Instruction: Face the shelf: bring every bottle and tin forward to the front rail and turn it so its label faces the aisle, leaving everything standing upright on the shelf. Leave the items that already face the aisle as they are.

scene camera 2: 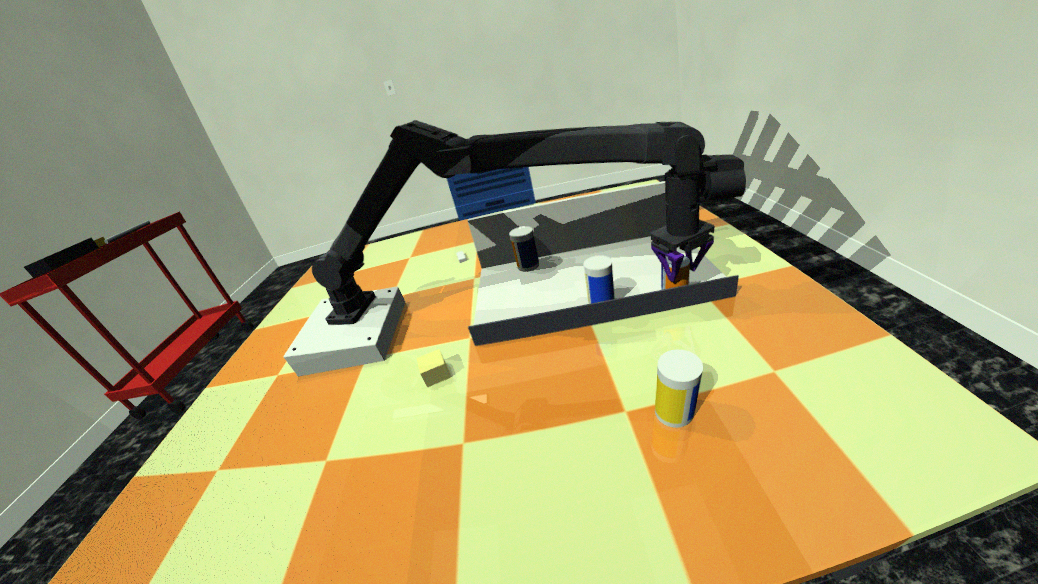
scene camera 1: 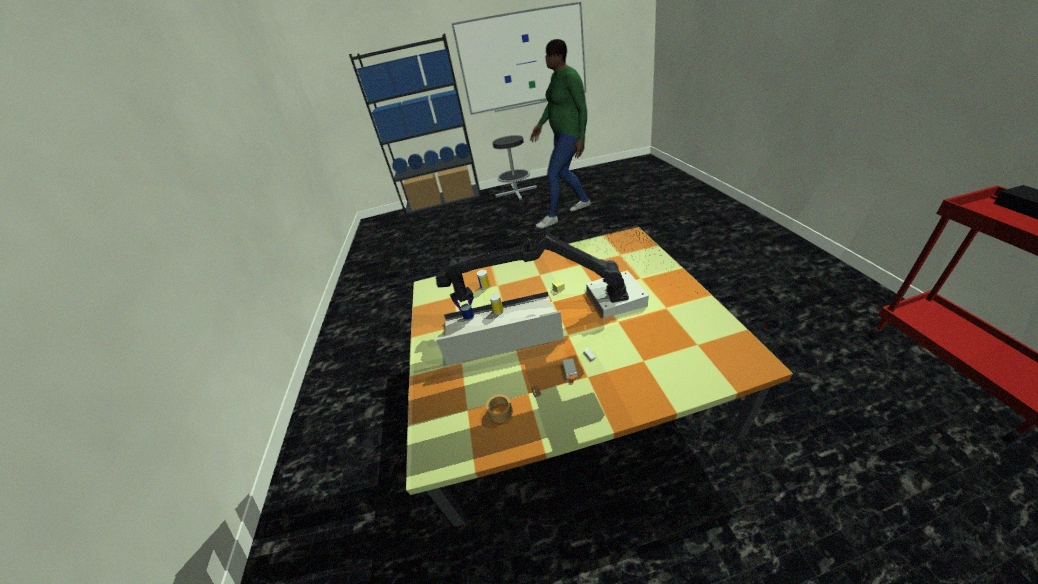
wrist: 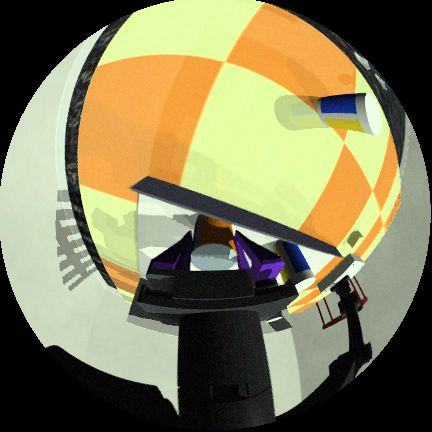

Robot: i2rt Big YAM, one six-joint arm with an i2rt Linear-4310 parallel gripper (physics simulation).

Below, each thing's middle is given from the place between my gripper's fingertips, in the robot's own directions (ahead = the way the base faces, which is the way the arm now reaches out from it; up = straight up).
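White-topped bottle [scene camera 2: 522,238]: 330 mm behind my hand, 200 mm to the left of it, 10 mm above it. Grey shelf [scene camera 2: 619,215]: 170 mm behind my hand, 110 mm to the left, 10 mm above. The shelf board [scene camera 2: 559,282] is 170 mm behind my hand and 110 mm to the left of it as well, but 60 mm below it. Dark front rail [scene camera 2: 637,305]: 30 mm to the right of my hand, 150 mm behind it, 50 mm below it.
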